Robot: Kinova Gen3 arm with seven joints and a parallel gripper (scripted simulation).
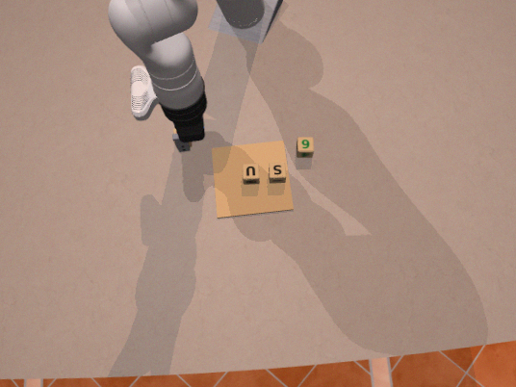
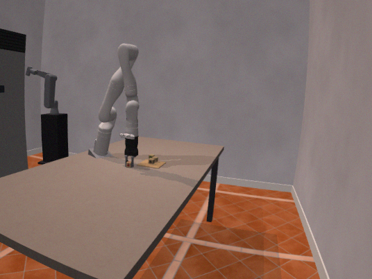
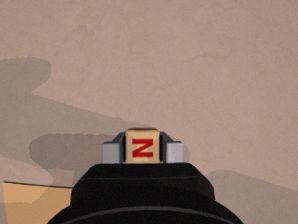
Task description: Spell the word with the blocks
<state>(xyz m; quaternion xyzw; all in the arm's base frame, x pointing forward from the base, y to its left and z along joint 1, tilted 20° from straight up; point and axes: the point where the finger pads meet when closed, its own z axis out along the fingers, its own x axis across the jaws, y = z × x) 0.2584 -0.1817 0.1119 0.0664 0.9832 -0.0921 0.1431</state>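
Right now my hand is 110 mm short of the U block and 100 mm to the right of it. The rest, counted from my hand: mat (110 mm ahead, 100 mm to the left, 20 mm below); then S block (150 mm to the left, 120 mm ahead); then N block (right at my hand).
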